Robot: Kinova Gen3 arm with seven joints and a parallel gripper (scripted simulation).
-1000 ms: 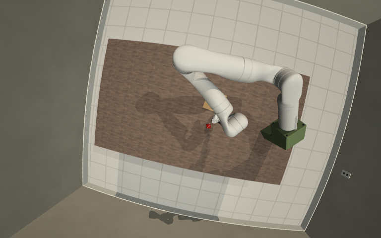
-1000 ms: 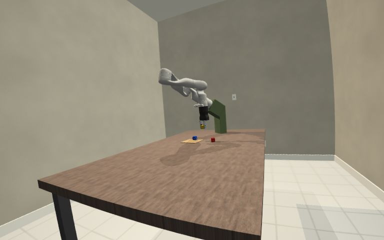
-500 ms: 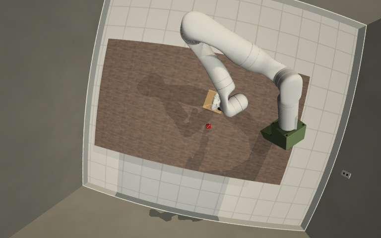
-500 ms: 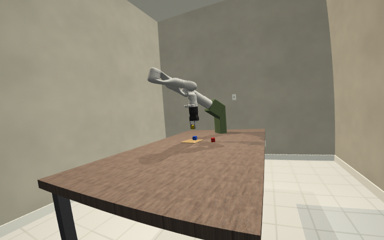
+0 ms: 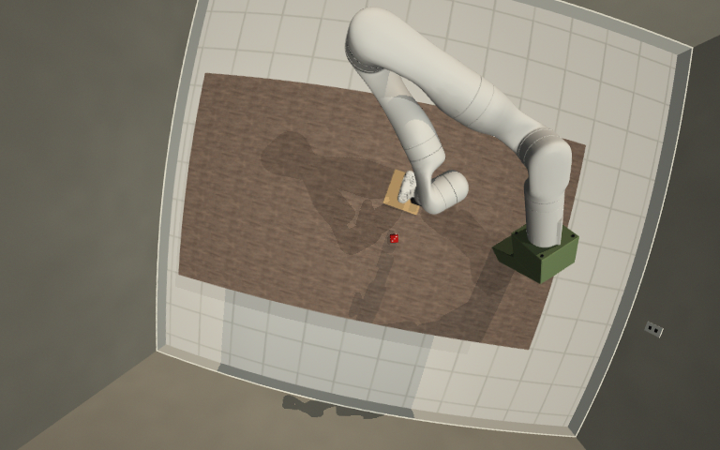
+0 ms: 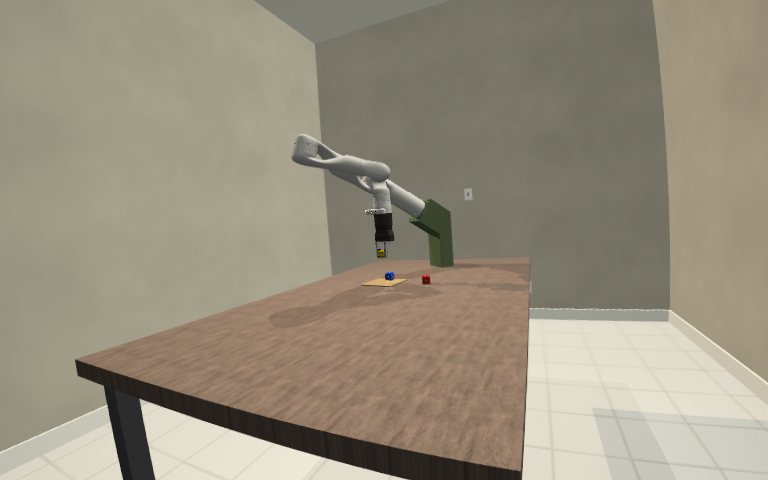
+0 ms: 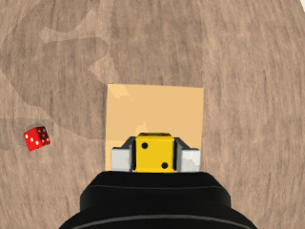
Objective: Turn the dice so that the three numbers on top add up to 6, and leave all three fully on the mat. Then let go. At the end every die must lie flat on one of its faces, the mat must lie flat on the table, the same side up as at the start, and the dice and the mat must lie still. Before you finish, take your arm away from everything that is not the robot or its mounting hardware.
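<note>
The tan mat is 120 mm below my hand. Also, from my hand: yellow die: right at my hand; then blue die: 100 mm below, 40 mm behind, 10 mm to the left; then red die: 180 mm to the left, 110 mm below, 40 mm ahead.
</note>
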